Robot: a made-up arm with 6 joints. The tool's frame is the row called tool.
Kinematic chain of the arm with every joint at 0, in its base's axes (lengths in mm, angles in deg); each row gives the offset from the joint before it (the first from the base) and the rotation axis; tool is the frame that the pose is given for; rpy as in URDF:
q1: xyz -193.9 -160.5 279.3 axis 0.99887 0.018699 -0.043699
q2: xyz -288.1 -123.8 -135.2 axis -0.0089 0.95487 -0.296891
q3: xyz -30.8 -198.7 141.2 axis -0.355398 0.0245 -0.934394
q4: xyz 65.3 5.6 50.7 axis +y
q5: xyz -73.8 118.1 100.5 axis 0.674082 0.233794 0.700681
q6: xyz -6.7 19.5 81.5 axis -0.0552 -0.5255 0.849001
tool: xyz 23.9 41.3 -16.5 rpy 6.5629 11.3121 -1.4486
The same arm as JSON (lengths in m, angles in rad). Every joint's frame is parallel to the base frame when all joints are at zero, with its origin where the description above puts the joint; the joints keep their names.
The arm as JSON. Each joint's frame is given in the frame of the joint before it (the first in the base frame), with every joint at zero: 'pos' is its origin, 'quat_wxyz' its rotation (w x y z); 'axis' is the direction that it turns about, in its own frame. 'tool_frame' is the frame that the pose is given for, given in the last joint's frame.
{"length_unit": "m", "angle_unit": "rad", "joints": [
  {"joint": "q1", "pos": [-0.1939, -0.1605, 0.2793], "quat_wxyz": [1.0, 0.0, 0.0, 0.0], "axis": [0.99887, 0.018699, -0.043699]},
  {"joint": "q2", "pos": [-0.2881, -0.1238, -0.1352], "quat_wxyz": [1.0, 0.0, 0.0, 0.0], "axis": [-0.0089, 0.95487, -0.296891]},
  {"joint": "q3", "pos": [-0.0308, -0.1987, 0.1412], "quat_wxyz": [1.0, 0.0, 0.0, 0.0], "axis": [-0.355398, 0.0245, -0.934394]},
  {"joint": "q4", "pos": [0.0653, 0.0056, 0.0507], "quat_wxyz": [1.0, 0.0, 0.0, 0.0], "axis": [0.0, 1.0, 0.0]},
  {"joint": "q5", "pos": [-0.0738, 0.1181, 0.1005], "quat_wxyz": [1.0, 0.0, 0.0, 0.0], "axis": [0.674082, 0.233794, 0.700681]},
  {"joint": "q6", "pos": [-0.0067, 0.0195, 0.0815], "quat_wxyz": [1.0, 0.0, 0.0, 0.0], "axis": [-0.0552, -0.5255, 0.849001]}
], "tool_frame": {"pos": [0.0239, 0.0413, -0.0165], "quat_wxyz": [0.993349, 0.058201, 0.097667, -0.0182]}}

